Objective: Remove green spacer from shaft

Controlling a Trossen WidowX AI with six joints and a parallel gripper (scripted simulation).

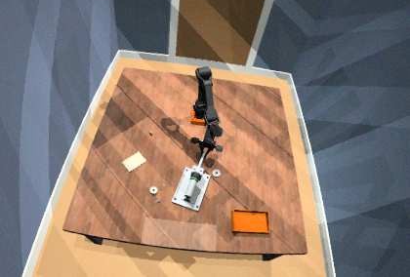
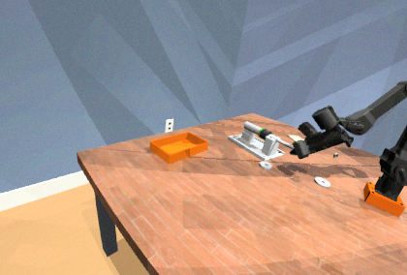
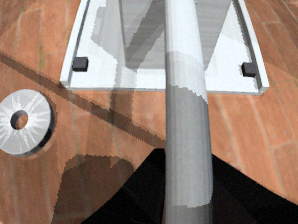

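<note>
Right now the grey shaft is 60 mm ahead of my gripper tip, 20 mm above it and 10 mm to the right of it. The rest, counted from my gripper tip: green spacer 160 mm ahead, 20 mm to the right, 20 mm above; grey washer 100 mm to the left, 50 mm below, 40 mm ahead; small part 300 mm ahead, 180 mm to the right, 50 mm below.
</note>
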